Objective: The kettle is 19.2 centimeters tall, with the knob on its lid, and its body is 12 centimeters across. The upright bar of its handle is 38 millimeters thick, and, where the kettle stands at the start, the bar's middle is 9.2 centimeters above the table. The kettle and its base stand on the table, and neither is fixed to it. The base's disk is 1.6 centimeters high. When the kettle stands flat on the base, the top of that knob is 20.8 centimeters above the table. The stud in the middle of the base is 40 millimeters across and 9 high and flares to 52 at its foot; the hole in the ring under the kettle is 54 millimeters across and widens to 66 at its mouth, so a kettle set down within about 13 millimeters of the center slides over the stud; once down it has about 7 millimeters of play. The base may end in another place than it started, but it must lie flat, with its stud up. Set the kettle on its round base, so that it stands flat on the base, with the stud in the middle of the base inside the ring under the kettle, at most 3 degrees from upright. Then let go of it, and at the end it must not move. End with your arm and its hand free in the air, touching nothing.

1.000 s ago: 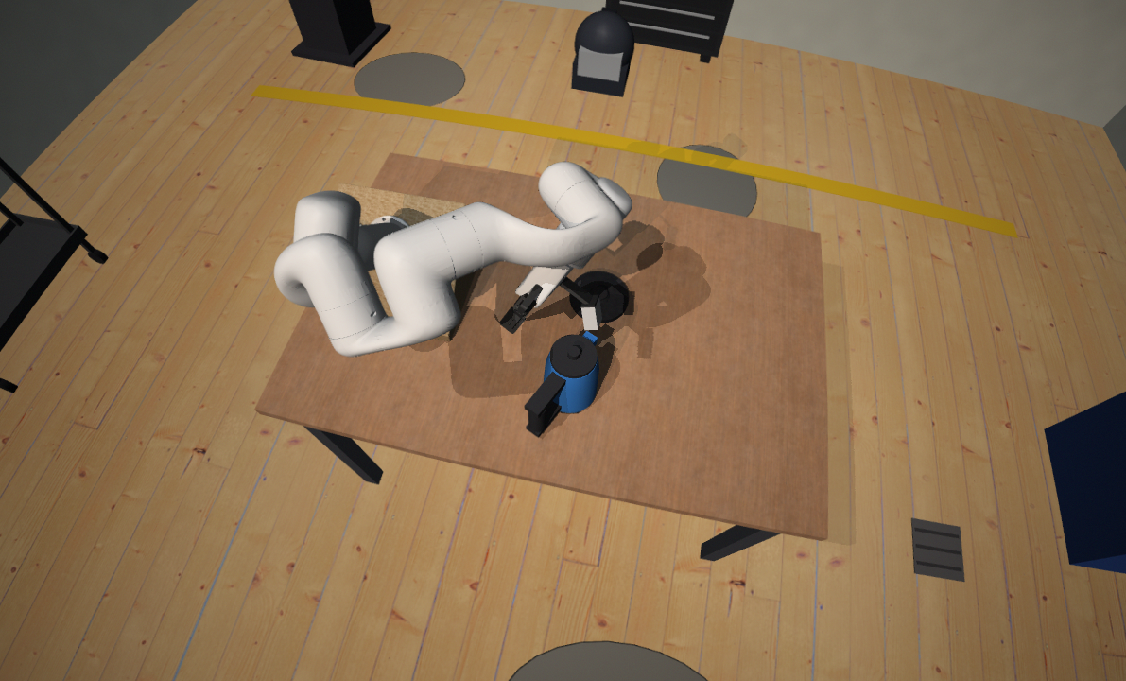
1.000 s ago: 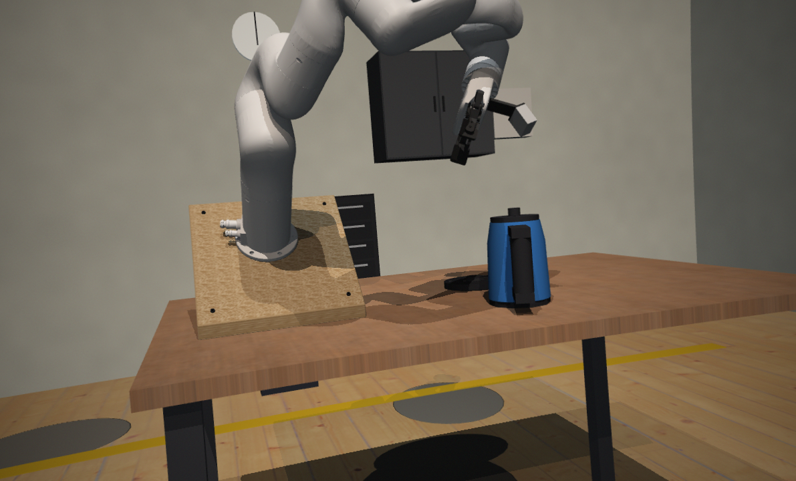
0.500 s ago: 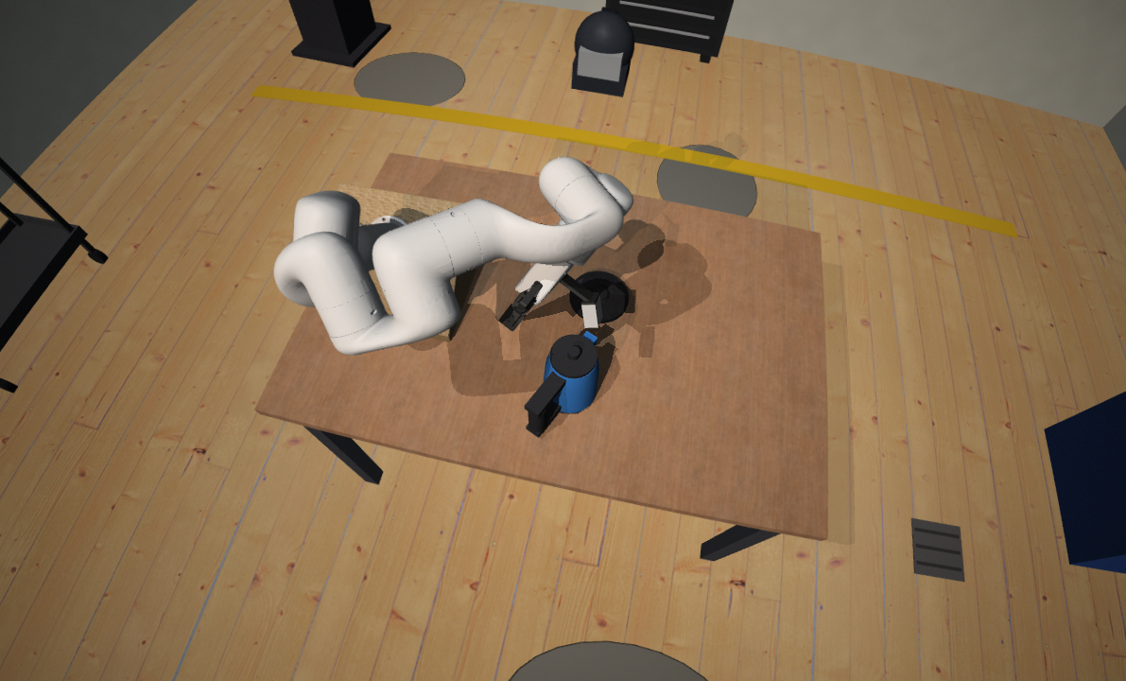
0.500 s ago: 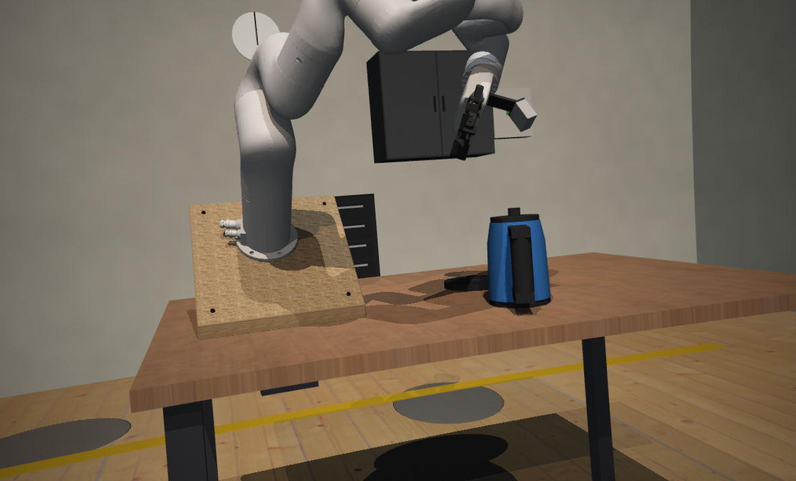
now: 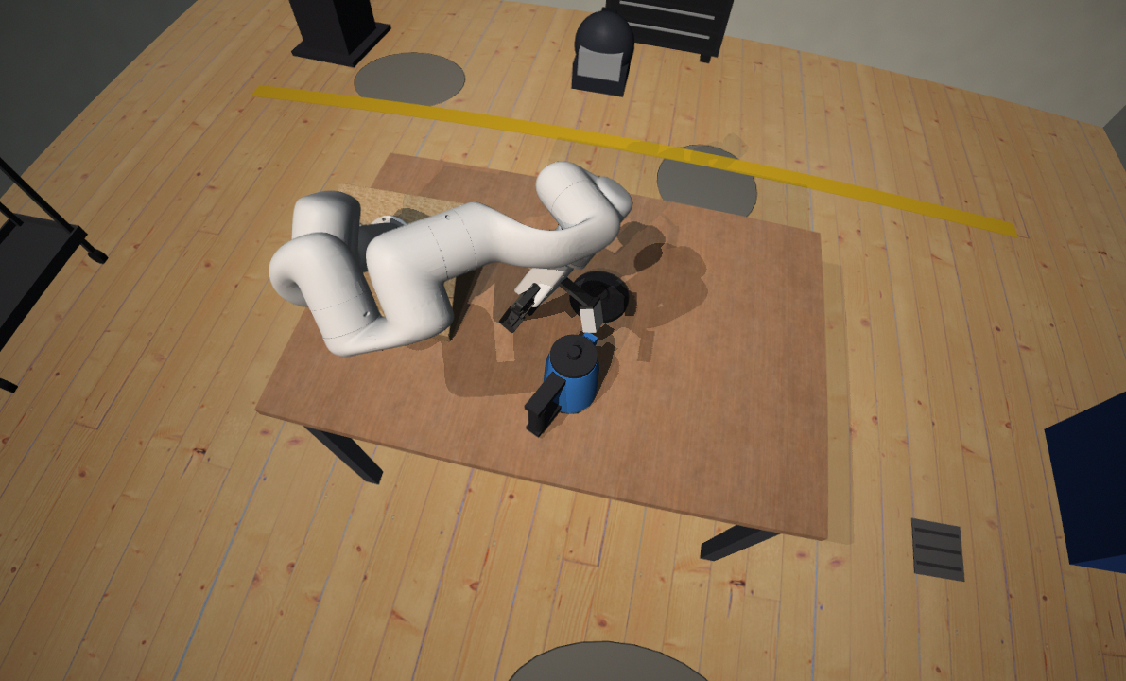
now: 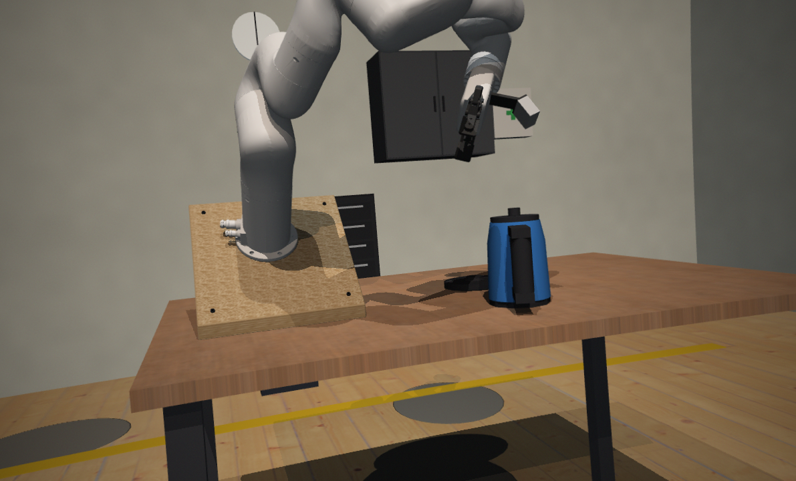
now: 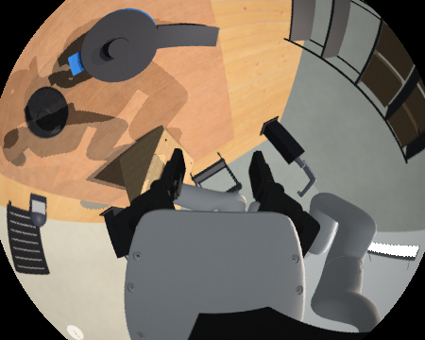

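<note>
The blue kettle lies 230 mm below my hand and 90 mm ahead of it. The rest, counted from my hand: round black base 310 mm below, 300 mm to the left, 90 mm ahead.
</note>
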